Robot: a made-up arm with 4 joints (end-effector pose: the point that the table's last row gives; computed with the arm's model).
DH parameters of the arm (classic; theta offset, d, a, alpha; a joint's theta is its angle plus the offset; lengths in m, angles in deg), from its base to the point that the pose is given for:
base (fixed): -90 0.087 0 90
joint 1: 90 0.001 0.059 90
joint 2: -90 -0.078 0.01 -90
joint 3: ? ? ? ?
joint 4: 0 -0.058 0.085 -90
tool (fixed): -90 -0.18 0 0
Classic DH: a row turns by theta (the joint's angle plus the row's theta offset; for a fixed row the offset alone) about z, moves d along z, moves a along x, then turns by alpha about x.
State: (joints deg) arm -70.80 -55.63 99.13 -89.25
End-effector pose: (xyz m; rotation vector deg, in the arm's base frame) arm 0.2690 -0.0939 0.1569 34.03 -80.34 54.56
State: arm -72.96 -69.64 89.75 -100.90
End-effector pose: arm 0.3113 -0.0446 0.1211 32.46 -72.13 56.37
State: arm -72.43 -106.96 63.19 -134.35
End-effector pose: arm 0.3651 0.1174 0.0300 13.05 -60.08 77.24
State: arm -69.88 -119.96 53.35 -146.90
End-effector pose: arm 0.3636 0.1802 0.0027 3.44 -60.93 88.40
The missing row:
joint 3: 90 0.34 0.088 90
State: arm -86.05 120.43 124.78 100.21
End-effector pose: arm -0.3116 0.3032 -0.0465 33.97 -43.10 60.78
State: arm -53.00 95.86 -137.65 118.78
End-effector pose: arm -0.5190 -0.1785 0.1786 -37.54 72.80 48.89
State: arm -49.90 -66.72 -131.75 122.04
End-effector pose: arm 0.5421 -0.0677 0.1323 41.85 -36.62 -102.61
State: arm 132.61 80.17 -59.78 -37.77
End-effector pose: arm -0.1412 -0.0261 -0.0938 -92.97 -96.55 22.45
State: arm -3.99 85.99 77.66 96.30
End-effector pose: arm -0.4619 0.0876 -0.0706 20.91 -4.76 89.68
